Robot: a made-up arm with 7 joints. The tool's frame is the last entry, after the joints. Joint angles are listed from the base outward.
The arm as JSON. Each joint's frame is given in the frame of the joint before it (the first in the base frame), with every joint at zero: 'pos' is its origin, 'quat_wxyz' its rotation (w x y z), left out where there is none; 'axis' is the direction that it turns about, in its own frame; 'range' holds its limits. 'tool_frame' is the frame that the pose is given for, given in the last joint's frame.
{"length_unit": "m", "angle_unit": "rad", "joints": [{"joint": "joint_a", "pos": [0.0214, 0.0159, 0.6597], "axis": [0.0, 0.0, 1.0], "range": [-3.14, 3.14]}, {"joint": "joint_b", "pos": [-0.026, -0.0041, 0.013], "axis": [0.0, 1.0, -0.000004], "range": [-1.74, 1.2]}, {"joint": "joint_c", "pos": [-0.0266, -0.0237, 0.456], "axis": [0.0, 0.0, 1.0], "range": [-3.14, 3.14]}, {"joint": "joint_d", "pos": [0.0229, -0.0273, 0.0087], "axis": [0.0, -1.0, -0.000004], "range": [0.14, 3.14]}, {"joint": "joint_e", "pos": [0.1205, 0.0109, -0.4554], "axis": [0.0, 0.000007, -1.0], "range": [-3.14, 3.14]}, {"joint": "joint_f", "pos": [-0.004, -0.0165, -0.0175], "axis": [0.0, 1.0, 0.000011], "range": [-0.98, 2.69]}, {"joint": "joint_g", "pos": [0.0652, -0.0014, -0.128], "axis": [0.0, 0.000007, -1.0], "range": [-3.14, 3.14]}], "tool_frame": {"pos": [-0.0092, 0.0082, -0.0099], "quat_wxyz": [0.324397, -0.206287, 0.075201, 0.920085]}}
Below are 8 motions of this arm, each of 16 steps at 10 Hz.
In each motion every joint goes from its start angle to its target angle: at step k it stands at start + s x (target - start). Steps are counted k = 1, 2, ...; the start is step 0. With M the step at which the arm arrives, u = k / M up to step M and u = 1 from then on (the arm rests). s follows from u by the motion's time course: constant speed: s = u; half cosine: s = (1 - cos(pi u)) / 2; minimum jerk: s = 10 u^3 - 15 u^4 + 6 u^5.
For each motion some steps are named. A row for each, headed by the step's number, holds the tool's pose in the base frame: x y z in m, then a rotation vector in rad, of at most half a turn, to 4 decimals.
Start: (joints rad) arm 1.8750 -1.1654 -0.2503 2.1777 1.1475 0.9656 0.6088
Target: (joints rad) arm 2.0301 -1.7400 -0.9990 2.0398 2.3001 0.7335 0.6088
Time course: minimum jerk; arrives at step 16
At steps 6, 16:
6: 0.4620 -0.6508 1.3019 -1.6510 2.5017 -0.4994
16: 0.8303 -0.6277 0.7892 -2.4142 1.6414 0.8693

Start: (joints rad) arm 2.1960 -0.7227 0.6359 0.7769 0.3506 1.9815 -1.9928
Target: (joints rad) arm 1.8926 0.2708 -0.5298 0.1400 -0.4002 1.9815 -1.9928
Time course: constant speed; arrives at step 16
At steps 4, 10, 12, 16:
4: -0.0960 0.1251 0.8289 -0.8646 -0.0515 0.2947
10: 0.0728 0.1603 0.6996 -1.3675 -0.1843 -0.1852
12: 0.1224 0.1279 0.6749 -1.5525 -0.2224 -0.3222
16: 0.1829 0.0289 0.6696 -1.9400 -0.2612 -0.5587

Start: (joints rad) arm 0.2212 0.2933 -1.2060 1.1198 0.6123 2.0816 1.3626
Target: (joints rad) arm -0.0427 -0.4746 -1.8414 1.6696 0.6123 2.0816 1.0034
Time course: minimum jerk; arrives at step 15
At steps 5, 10, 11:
5: 0.2533 -0.4108 0.9492 0.9597 0.2636 0.2108
10: -0.1587 -0.5066 1.0886 0.5493 -0.4587 0.0639
11: -0.2325 -0.5011 1.0876 0.4803 -0.5466 0.0217

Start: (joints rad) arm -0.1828 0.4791 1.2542 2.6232 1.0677 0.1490 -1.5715
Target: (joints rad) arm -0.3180 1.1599 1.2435 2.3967 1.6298 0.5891 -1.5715
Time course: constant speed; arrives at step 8
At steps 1, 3, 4, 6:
1: 0.6678 0.0876 1.5056 -2.0901 -1.7823 0.7390
3: 0.7946 0.0819 1.3736 -1.7926 -1.8614 0.8646
4: 0.8471 0.0767 1.3021 -1.6386 -1.8883 0.8946
6: 0.9306 0.0630 1.1519 -1.3338 -1.9156 0.8929

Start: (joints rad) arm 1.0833 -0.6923 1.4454 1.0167 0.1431 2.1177 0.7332
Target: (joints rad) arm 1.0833 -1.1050 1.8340 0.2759 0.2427 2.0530 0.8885
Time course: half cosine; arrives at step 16
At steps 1, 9, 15, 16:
1: -0.3598 0.0659 0.8344 1.4140 -0.6772 -1.8094
9: -0.2206 0.0201 0.6567 1.9147 -1.0362 -1.6501
15: -0.0850 -0.0016 0.6108 2.2925 -1.2778 -1.5369
16: -0.0816 -0.0022 0.6105 2.3022 -1.2837 -1.5339

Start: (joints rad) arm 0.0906 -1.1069 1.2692 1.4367 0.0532 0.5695 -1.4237
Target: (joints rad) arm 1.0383 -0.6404 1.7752 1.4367 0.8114 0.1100 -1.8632
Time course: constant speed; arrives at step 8
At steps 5, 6, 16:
5: -0.6703 0.2621 1.0228 1.0701 0.8299 0.4897
6: -0.7010 0.1733 1.0211 0.9689 1.0138 0.5753
16: -0.7211 -0.0171 1.0240 0.7285 1.3447 0.7037

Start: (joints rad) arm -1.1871 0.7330 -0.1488 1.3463 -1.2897 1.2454 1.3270
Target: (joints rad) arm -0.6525 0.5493 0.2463 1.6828 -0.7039 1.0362 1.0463
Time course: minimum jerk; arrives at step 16
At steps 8, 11, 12, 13, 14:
8: 0.3969 -0.6448 0.7182 -0.3883 1.2627 0.8782
11: 0.5873 -0.5187 0.8090 -0.6029 0.9291 1.0569
12: 0.6255 -0.4798 0.8333 -0.6480 0.8427 1.1029
13: 0.6507 -0.4501 0.8513 -0.6786 0.7794 1.1363
14: 0.6649 -0.4317 0.8623 -0.6962 0.7409 1.1564

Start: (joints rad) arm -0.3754 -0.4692 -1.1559 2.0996 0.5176 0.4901 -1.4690
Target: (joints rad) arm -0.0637 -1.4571 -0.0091 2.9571 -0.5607 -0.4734 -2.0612
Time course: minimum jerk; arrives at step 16
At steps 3, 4, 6, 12, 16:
3: -0.4465 -0.3241 1.5221 -2.0065 1.6773 0.6731
4: -0.4783 -0.2847 1.5355 -2.0422 1.7865 0.5707
6: -0.6087 -0.1515 1.5319 -2.0480 2.0970 0.1316
12: -1.0736 0.1003 0.8410 -0.7084 1.9830 -1.3985
16: -1.0757 0.0781 0.6657 -0.4316 1.7874 -1.4372

